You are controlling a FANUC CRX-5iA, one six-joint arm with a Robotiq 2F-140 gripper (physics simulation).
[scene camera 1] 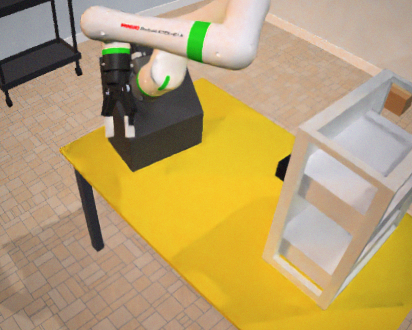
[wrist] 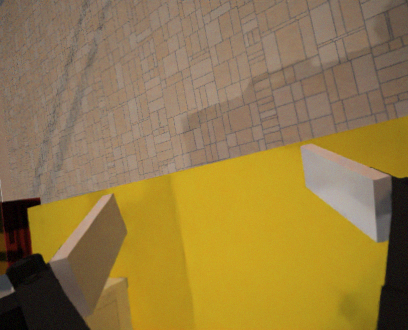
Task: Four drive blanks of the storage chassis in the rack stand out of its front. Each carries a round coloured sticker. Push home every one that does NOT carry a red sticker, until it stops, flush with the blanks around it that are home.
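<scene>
The gripper (scene camera 1: 119, 137) is visible, and the wrist view includes the gripper (wrist: 211, 189) too. A rack (scene camera 1: 338, 204) is also present.
</scene>
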